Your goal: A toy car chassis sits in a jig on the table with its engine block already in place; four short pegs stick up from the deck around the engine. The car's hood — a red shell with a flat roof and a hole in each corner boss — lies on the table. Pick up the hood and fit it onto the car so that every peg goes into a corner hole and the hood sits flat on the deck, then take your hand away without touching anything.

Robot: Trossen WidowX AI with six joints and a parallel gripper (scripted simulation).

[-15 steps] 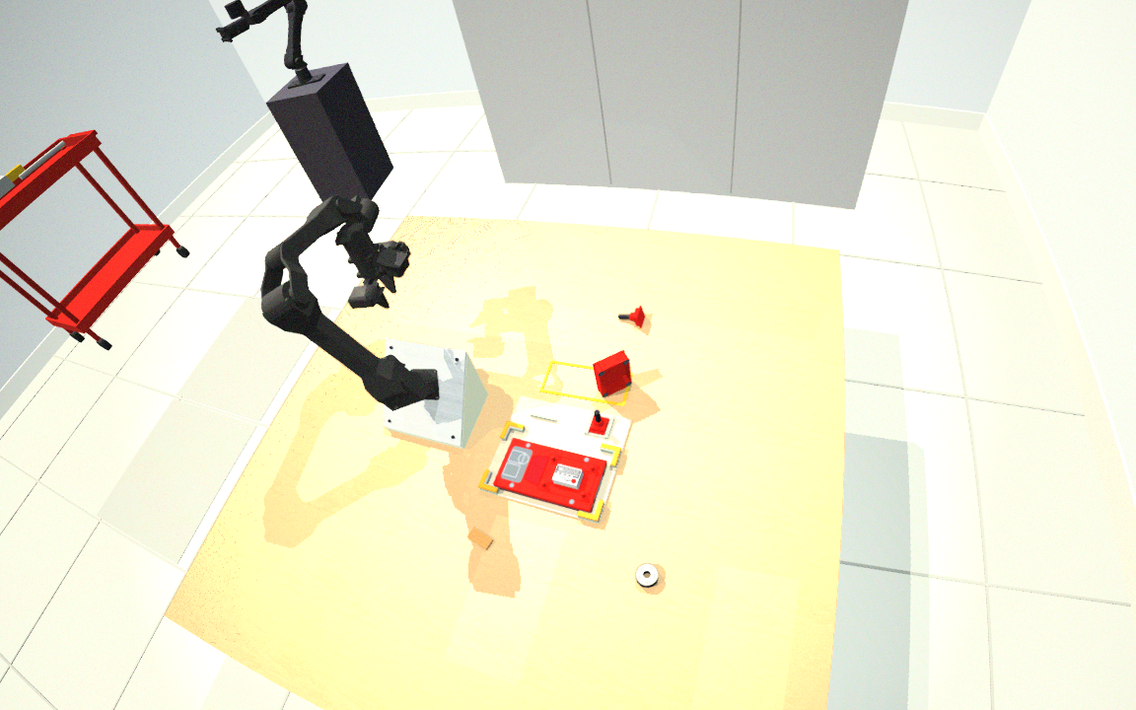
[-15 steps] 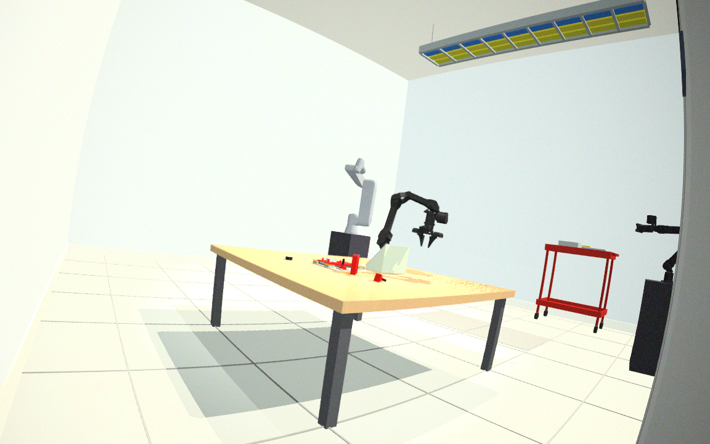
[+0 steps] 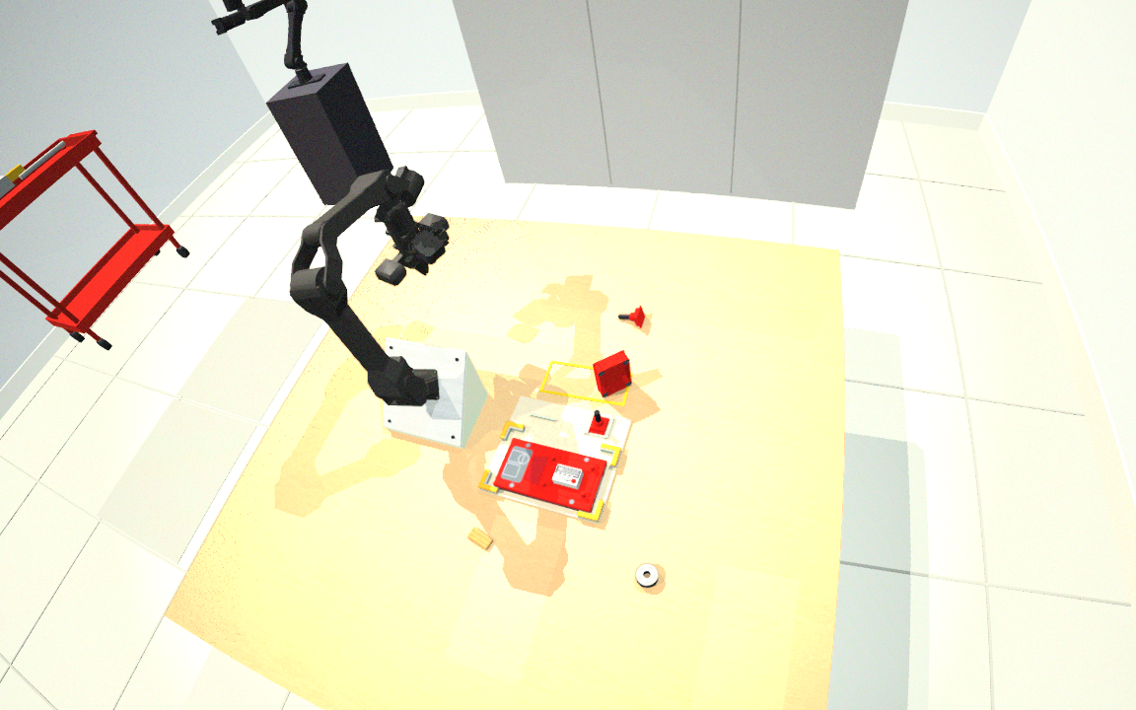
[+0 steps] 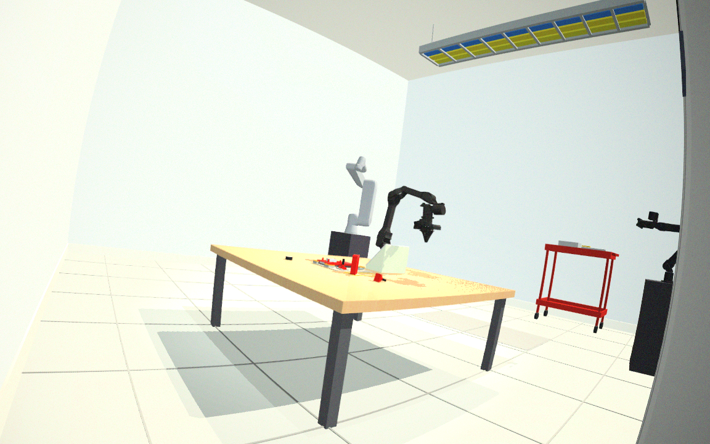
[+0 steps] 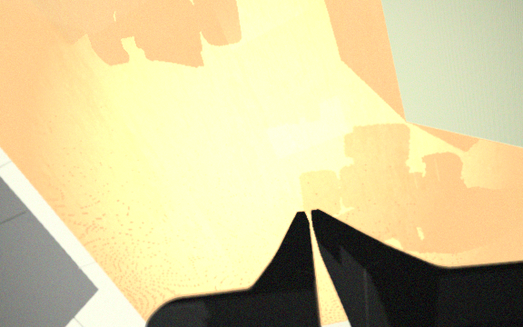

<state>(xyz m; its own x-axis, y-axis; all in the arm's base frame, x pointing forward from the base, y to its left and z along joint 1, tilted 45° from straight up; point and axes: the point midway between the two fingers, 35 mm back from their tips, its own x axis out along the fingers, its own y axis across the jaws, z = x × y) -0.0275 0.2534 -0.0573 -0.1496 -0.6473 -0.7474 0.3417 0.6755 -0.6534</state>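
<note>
The red hood is 420 mm ahead of my gripper tip, 120 mm to the right of it and 160 mm below it. The rest, counted from my gripper tip: jig (330 mm ahead, 320 mm to the right, 190 mm below); then tan block (220 mm ahead, 490 mm to the right, 200 mm below).
</note>
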